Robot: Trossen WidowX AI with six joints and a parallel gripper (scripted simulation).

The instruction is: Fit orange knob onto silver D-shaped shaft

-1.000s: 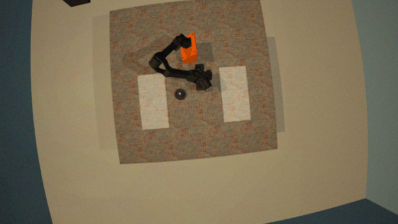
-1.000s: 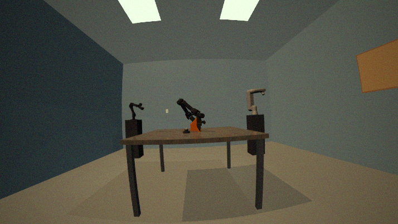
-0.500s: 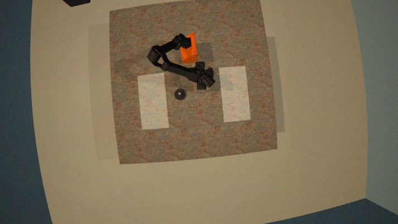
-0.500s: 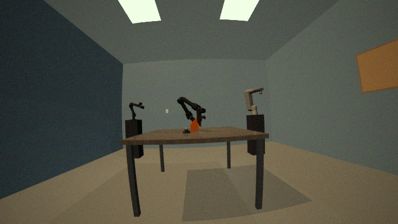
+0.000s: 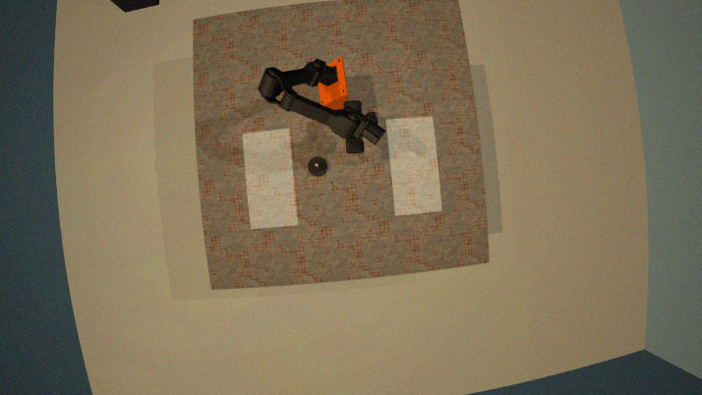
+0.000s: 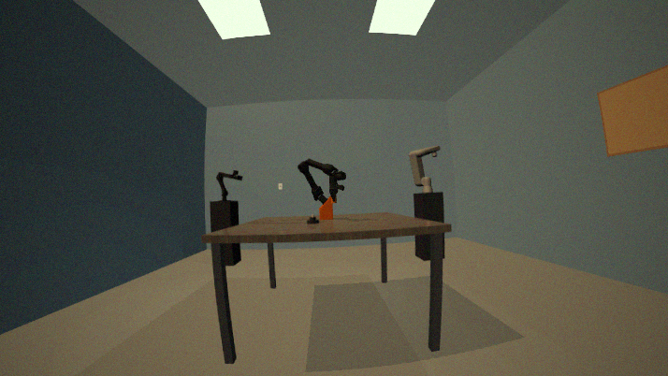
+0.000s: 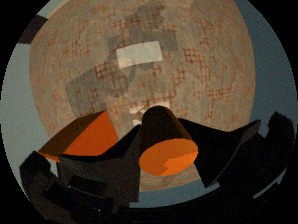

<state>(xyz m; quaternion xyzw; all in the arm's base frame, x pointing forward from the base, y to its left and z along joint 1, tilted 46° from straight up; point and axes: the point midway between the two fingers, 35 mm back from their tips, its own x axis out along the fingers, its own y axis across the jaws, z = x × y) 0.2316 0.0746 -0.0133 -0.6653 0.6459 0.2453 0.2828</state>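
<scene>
Now: gripper tip 30 mm below the orange knob. Round my gripper tip: round dark pedestal (160 mm to the right, 110 mm below, 100 mm ahead).
</scene>
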